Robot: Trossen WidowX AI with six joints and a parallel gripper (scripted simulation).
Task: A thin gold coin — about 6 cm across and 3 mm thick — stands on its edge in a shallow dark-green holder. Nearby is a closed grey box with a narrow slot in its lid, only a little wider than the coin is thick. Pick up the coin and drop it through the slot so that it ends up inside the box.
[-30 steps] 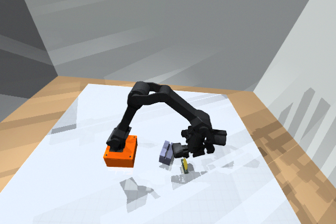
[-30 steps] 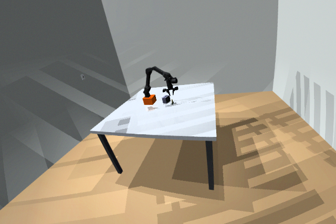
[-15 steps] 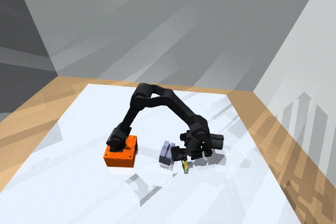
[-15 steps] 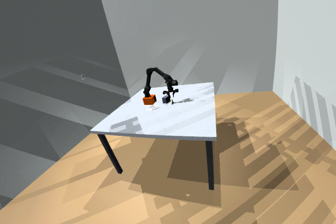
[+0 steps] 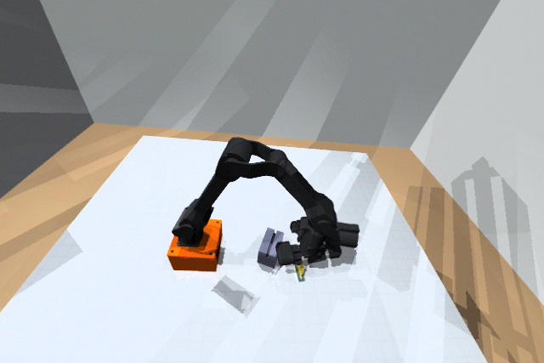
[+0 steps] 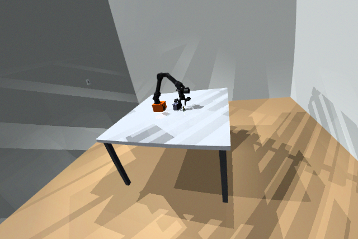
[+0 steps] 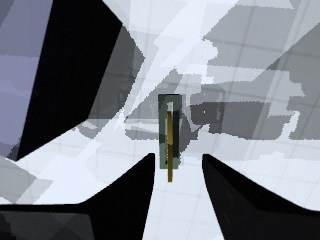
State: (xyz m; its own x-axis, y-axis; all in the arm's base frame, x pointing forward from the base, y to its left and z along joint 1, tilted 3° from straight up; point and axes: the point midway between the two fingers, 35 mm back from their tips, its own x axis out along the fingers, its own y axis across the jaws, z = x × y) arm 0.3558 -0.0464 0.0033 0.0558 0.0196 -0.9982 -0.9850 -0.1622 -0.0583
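Right now my gripper tip is 2 cm above the gold coin and 1 cm past it.
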